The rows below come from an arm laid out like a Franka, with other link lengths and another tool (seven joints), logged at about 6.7 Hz.
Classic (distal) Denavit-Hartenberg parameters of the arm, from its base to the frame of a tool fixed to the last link. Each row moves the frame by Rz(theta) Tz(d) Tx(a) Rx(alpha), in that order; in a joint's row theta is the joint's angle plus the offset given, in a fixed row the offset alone. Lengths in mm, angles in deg.
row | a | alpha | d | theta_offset
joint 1 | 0 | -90 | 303 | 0
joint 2 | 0 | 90 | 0 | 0
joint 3 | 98.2 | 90 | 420.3 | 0
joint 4 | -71 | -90 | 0 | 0
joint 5 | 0 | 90 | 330.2 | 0
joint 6 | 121.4 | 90 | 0 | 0
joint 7 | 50.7 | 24.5 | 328.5 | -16.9
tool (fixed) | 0 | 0 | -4.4 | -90
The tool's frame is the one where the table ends.
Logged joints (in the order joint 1, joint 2, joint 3, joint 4, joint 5, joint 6, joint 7), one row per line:
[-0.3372 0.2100 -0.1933 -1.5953 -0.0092 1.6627 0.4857]
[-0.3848 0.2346 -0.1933 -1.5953 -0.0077 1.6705 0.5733]
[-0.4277 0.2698 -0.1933 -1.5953 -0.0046 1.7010 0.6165]
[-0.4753 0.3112 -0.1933 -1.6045 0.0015 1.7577 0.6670]
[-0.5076 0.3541 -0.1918 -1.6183 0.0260 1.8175 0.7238]
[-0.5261 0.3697 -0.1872 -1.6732 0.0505 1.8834 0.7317]
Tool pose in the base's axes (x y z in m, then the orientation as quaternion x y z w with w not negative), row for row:
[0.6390 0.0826 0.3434 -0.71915 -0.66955 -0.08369 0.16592]
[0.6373 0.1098 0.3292 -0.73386 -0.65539 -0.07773 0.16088]
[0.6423 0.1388 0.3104 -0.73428 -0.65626 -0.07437 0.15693]
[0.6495 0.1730 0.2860 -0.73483 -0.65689 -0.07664 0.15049]
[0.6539 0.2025 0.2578 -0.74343 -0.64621 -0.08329 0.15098]
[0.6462 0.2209 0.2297 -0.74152 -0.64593 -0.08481 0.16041]
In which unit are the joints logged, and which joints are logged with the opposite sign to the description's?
The joints are logged in radians. Opposite sign: joint 1.
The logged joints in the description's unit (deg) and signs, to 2 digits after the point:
[19.32 12.03 -11.08 -91.40 -0.53 95.27 27.83]
[22.05 13.44 -11.08 -91.40 -0.44 95.71 32.85]
[24.51 15.46 -11.08 -91.40 -0.26 97.46 35.32]
[27.23 17.83 -11.08 -91.93 0.09 100.71 38.22]
[29.08 20.29 -10.99 -92.72 1.49 104.14 41.47]
[30.14 21.18 -10.73 -95.87 2.89 107.91 41.92]

